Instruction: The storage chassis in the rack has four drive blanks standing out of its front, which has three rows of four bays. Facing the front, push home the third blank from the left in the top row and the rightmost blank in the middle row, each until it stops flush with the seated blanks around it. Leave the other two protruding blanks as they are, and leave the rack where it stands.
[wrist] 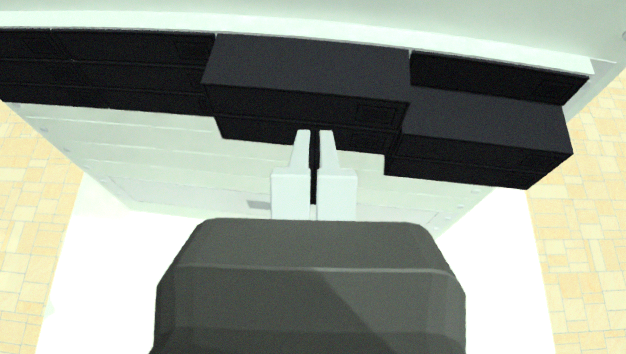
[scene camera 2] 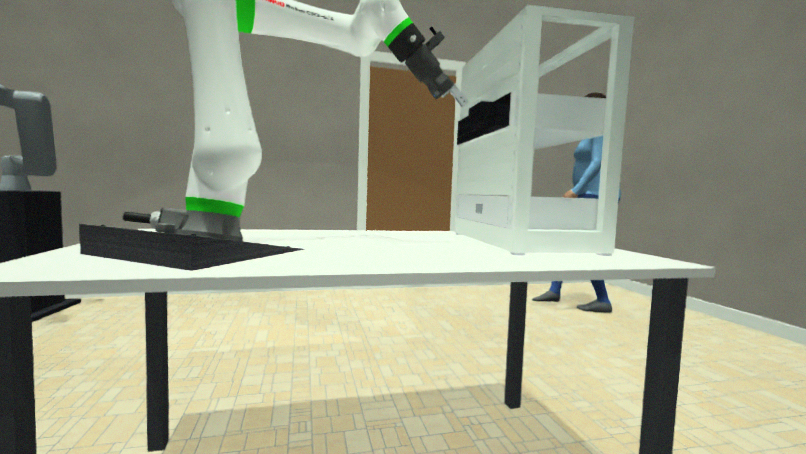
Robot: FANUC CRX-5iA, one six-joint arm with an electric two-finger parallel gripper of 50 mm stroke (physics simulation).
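Frame: origin at the arm's base, x ahead, y left, z up, level; centimetres.
Seen in the pictures: gripper, fingertip midpoint: (wrist: 314, 153) (scene camera 2: 465, 104).
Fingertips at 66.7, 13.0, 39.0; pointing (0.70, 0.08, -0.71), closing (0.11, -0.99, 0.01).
Pixels of each thing's middle, then the offset from my fingertips to it, as dx, dy, dz. "spot": a spot on its surface instead. Level surfaces: height alone.
- storage chassis, surface spot: (scene camera 2: 486, 119) spot: +3.6, -9.0, -5.7
- top row's third blank, body centre: (wrist: 315, 30) (scene camera 2: 493, 110) +9.3, +1.2, -1.1
- middle row's rightmost blank, body centre: (wrist: 472, 79) (scene camera 2: 509, 113) +9.7, -9.8, -3.9
- middle row's third blank, surface spot: (wrist: 260, 131) spot: +3.2, +3.7, -4.0
- bottom row's rightmost blank, body centre: (wrist: 457, 104) (scene camera 2: 508, 124) +9.7, -9.8, -6.8
- top row's rightmost blank, body centre: (wrist: 481, 14) +13.2, -9.7, -1.1
- white table, its level: dz -41.6
The storage chassis (scene camera 2: 486, 119) sits in the pale rack (scene camera 2: 524, 140); its blanks are black. In the wrist view, the top row's third blank (wrist: 310, 67) and the middle row's rightmost blank (wrist: 485, 117) stand out of the front. The middle row's third blank (wrist: 260, 131) and the bottom row's rightmost blank (wrist: 460, 172) also stand out below them. The top row's rightmost blank (wrist: 492, 75) sits back. My gripper (scene camera 2: 464, 104) (wrist: 314, 153) is shut and empty. Its tips overlap the front of the third column's middle blank; contact cannot be told.
The rack stands on the white table (scene camera 2: 349, 253). The dark arm base plate (scene camera 2: 135, 248) is at the table's left. A person in blue (scene camera 2: 589, 166) stands behind the rack. Another grey arm (scene camera 2: 36, 132) is at the far left. A brown door (scene camera 2: 408, 152) is behind.
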